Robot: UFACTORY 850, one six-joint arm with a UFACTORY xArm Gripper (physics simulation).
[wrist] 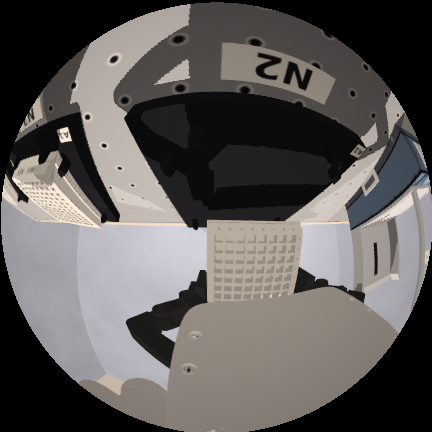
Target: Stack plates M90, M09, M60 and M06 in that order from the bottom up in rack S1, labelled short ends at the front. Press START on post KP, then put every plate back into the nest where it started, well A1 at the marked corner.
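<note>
A pale gridded plate (255, 260) is between my gripper's fingers; no plate number is readable on it. My gripper (249, 282) is shut on this plate, its fingertips largely hidden behind plate and wrist cover. The plate's far edge overlaps the near end of black nest N2 (270, 170) in the picture. Its face is at a steep angle to the nest. I cannot tell whether they touch. The nest's floor is bare where visible, with the A1 mark at its right corner. Another pale plate (55, 197) sits at the left in a black nest (97, 185). Rack S1 (395, 170) shows partly at the right.
A grey bracket with a slot (367, 267) is at the right, below the blue rack parts. The perforated board (107, 100) runs between the two nests. The label N2 (277, 72) is at the top. Floor shows beyond the board's edge.
</note>
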